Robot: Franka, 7 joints.
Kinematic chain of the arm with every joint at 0, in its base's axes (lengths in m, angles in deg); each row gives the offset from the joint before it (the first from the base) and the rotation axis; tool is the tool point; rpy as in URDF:
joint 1: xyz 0 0 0.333 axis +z
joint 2: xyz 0 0 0 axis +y
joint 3: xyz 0 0 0.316 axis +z
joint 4: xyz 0.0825 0 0 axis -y
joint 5: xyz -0.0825 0 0.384 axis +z
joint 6: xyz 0 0 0 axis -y
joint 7: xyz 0.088 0 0 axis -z
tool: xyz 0 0 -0.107 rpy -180 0 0
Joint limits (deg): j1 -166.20..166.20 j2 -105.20..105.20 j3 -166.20..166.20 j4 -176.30..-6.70 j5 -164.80..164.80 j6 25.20..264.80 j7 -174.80..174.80
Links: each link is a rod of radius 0.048 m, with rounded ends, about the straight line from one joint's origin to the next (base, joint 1, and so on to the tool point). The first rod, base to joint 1, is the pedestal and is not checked.
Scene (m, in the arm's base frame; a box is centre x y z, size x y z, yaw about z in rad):
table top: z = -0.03
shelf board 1: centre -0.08 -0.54 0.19 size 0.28 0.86 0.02 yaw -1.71
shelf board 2: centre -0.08 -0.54 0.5 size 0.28 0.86 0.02 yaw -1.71
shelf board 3: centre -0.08 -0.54 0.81 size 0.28 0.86 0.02 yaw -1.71
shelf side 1: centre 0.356 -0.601 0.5 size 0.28 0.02 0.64 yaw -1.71
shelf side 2: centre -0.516 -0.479 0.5 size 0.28 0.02 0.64 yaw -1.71
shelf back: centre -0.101 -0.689 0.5 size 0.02 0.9 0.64 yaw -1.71
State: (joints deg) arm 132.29 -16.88 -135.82 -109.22 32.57 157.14 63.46
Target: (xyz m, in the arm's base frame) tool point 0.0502 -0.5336 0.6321
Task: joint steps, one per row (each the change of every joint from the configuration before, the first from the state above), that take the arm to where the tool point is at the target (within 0.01 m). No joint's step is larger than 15 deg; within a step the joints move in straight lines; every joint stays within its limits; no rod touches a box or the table.
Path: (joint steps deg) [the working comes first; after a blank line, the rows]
Joints at the target: 84.16 13.04 -166.20 -120.06 38.48 166.04 63.46
Straight joint move there: touches shelf board 2, shelf side 1.

1: -6.17 14.02 -4.55 -8.46 1.81 1.77 0.00
2: -6.16 14.02 -4.55 -8.46 1.81 1.76 0.00
3: -6.17 14.02 -4.56 -8.46 1.82 1.77 0.00
4: -6.16 14.02 -4.55 -8.46 1.81 1.76 0.00
5: -6.17 14.02 -4.55 -8.45 1.81 1.77 0.00
6: -6.16 14.02 -4.55 -8.46 1.81 1.76 0.00
7: -2.79 -13.55 -0.77 9.97 -1.24 -0.42 0.00
8: -2.78 -13.55 -0.77 9.98 -1.24 -0.43 0.00
9: -2.78 -13.55 -0.76 9.98 -1.24 -0.42 0.00
10: -2.79 -13.55 -0.77 9.98 -1.24 -0.42 0.00

